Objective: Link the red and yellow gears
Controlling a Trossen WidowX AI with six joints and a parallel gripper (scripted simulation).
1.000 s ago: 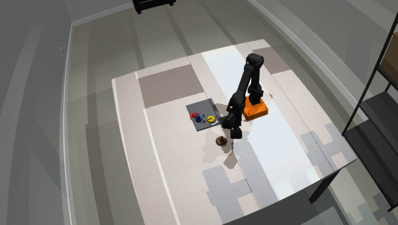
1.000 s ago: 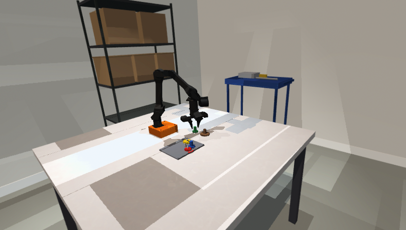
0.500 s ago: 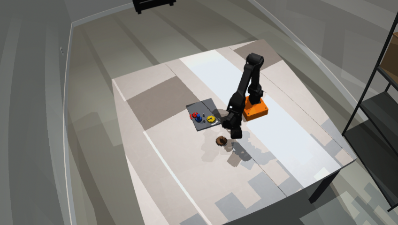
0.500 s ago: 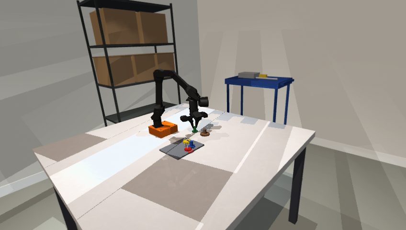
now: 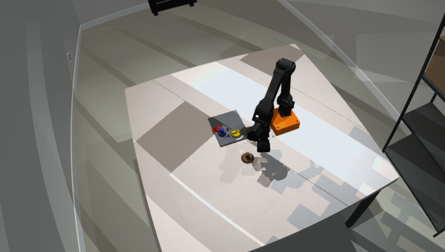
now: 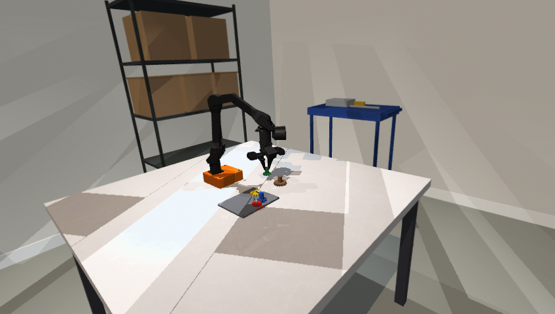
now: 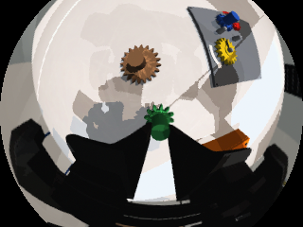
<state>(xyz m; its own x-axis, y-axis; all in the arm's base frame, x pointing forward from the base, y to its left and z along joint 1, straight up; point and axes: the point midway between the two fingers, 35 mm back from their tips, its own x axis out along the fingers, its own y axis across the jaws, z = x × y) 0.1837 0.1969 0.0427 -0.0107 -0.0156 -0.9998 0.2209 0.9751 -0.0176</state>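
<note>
My gripper tip is 18 cm short of the blue gear, 16 cm to the left of it and 4 cm above it. Round my gripper tip: brown gear: 8 cm ahead, 4 cm below, 2 cm to the left; green gear: 1 cm below; yellow gear: 14 cm to the right, 11 cm ahead, 4 cm below.
</note>
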